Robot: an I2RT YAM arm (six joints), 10 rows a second.
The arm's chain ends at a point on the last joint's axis. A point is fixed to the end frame.
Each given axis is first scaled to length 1.
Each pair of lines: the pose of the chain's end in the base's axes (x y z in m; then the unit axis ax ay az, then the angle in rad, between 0 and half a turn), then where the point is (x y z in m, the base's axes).
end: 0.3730 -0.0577 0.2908 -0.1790 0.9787 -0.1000 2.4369
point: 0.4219 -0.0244 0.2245
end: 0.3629 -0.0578 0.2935 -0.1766 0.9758 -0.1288 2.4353
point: 0.4134 -0.0288 0.2264
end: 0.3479 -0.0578 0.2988 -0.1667 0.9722 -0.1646 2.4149
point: 0.4017 -0.0342 0.2321
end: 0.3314 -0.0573 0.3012 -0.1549 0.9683 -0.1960 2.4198
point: 0.3867 -0.0391 0.2341
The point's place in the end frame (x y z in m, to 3 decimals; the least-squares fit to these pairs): -0.007 0.038 0.080
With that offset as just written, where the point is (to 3 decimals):
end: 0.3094 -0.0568 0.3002 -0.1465 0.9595 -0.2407 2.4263
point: 0.366 -0.046 0.233
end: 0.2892 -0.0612 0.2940 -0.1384 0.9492 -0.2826 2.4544
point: 0.346 -0.058 0.226
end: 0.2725 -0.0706 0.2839 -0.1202 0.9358 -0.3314 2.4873
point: 0.329 -0.077 0.216
